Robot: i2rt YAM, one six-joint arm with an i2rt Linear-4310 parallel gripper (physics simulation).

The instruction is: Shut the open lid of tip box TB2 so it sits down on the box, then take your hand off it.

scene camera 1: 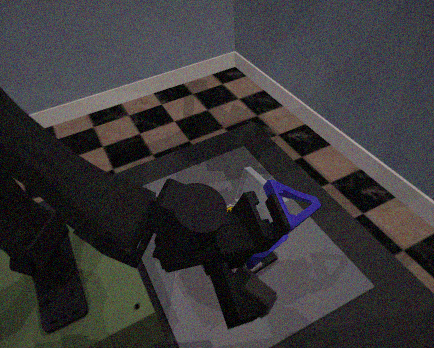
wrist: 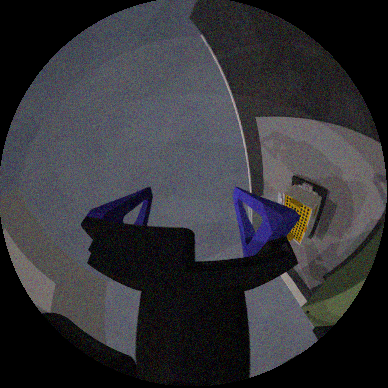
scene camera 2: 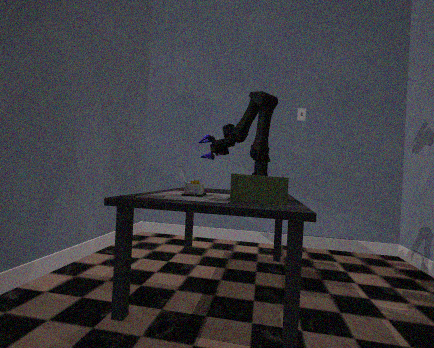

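Seen in the pictures: gripper, between the fingertips: (scene camera 1: 301, 219) (wrist: 192, 191) (scene camera 2: 199, 149); arm's base, origin of its link: (scene camera 1: 56, 274) (scene camera 2: 260, 177).
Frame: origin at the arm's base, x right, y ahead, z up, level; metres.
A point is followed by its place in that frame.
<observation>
The tip box (scene camera 2: 194, 190) @[x -0.026, y 0.319, z -0.083 m] (wrist: 312, 201) @[x 0.096, y 0.310, z -0.071 m] is pale, with a yellow tip rack (scene camera 1: 229, 208) @[x -0.025, y 0.354, z -0.053 m] (wrist: 298, 220) @[x 0.040, y 0.321, z -0.054 m] in its top. In scene camera 1 the arm hides most of the box. Its clear lid (scene camera 1: 256, 175) @[x -0.006, y 0.411, z 0.033 m] (scene camera 2: 183, 176) @[x 0.061, y 0.409, z -0.018 m] stands open, tilted up from the box's side away from the arm's base; it is faint in the views. No TB2 label is readable. My gripper (scene camera 1: 303, 221) @[x 0.201, y 0.364, z 0.142 m] (scene camera 2: 201, 149) @[x 0.201, y 0.364, z 0.142 m] (wrist: 192, 191) @[x 0.201, y 0.364, z 0.142 m] is open, with nothing between its blue fingers. It is well above the box and apart from box and lid. In the wrist view the box is right of the fingers.
The box stands on a dark base (wrist: 322, 207) @[x 0.073, y 0.287, z -0.104 m] on a grey mat (scene camera 1: 330, 270) @[x 0.176, y 0.473, z -0.110 m] (wrist: 277, 132) @[x 0.203, y 0.447, z -0.111 m]. The mat lies on a dark table (scene camera 2: 113, 201) @[x -0.344, y 0.559, z -0.126 m]. A green block (scene camera 1: 112, 295) @[x 0.086, y 0.077, z -0.005 m] (scene camera 2: 260, 189) @[x -0.105, y -0.007, z -0.054 m] (wrist: 337, 300) stands below the arm's base. Walls rise beyond the table.
</observation>
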